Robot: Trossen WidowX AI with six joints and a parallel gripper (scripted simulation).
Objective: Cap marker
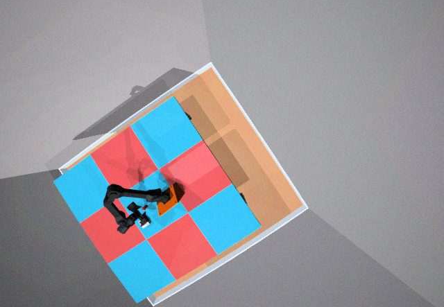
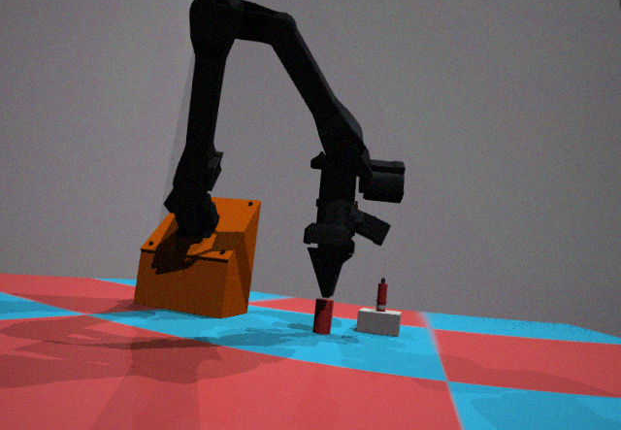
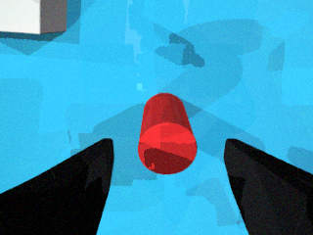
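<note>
Right now the red cap is 3 cm below my gripper tip. The rest, counted from my gripper tip: white holder block (9 cm ahead, 9 cm to the left, 4 cm below).
</note>
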